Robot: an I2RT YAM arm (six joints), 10 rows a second.
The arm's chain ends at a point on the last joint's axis. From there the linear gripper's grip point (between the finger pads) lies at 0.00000 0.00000 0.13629 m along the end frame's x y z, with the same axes.
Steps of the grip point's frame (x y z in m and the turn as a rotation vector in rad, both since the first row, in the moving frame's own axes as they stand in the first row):
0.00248, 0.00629, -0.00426, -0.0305, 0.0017, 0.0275
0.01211, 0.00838, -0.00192, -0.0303, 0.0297, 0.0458
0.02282, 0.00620, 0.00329, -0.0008, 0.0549, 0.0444
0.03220, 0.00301, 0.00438, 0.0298, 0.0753, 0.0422
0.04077, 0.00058, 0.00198, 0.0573, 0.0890, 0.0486
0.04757, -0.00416, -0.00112, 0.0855, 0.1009, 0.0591
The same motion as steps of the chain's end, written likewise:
0.00231, 0.00213, -0.00420, -0.0305, 0.0017, 0.0275
0.00816, 0.00416, -0.00180, -0.0303, 0.0297, 0.0458
0.01535, 0.00593, 0.00350, -0.0008, 0.0549, 0.0444
0.02187, 0.00685, 0.00483, 0.0298, 0.0753, 0.0422
0.02848, 0.00808, 0.00274, 0.0573, 0.0890, 0.0486
0.03352, 0.00705, 0.00007, 0.0855, 0.1009, 0.0591

